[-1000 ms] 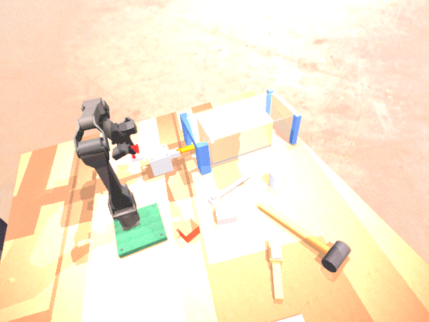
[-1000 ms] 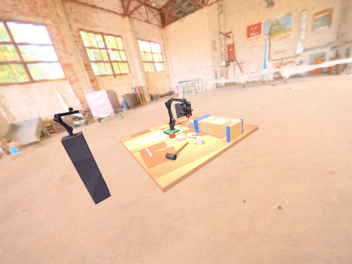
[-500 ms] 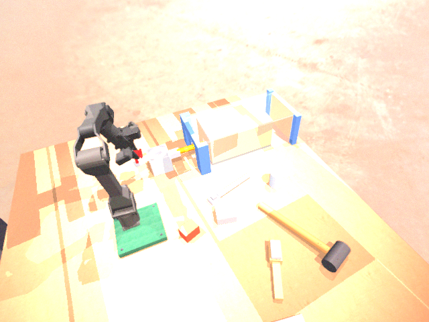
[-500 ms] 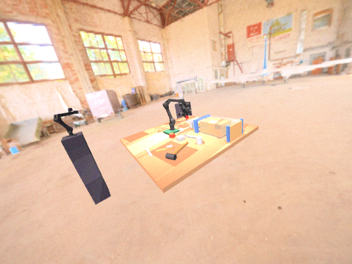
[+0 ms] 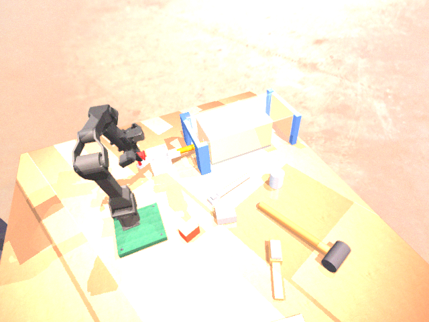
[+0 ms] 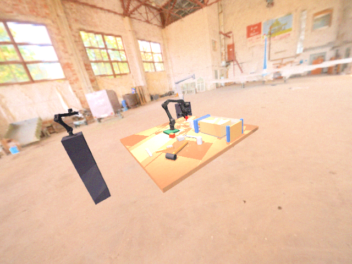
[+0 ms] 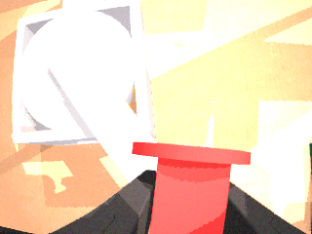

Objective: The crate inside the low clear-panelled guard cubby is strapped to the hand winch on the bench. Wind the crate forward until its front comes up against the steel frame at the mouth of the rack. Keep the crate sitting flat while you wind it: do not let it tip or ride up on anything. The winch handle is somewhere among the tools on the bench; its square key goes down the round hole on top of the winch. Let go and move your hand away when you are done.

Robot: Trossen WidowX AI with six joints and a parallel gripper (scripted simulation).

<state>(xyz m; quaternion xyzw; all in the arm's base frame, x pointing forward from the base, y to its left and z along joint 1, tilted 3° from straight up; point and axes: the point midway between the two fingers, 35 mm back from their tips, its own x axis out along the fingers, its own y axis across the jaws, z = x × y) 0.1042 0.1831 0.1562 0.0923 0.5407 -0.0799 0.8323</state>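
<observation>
Right now the blue steel frame is 23 cm ahead of my gripper tip, 5 cm to the left of it and 3 cm below it. Round my gripper tip: hand winch: 10 cm below, 6 cm ahead, 5 cm to the left; red grip: 1 cm behind; white crank handle: 3 cm below, 2 cm to the left, 2 cm ahead.
</observation>
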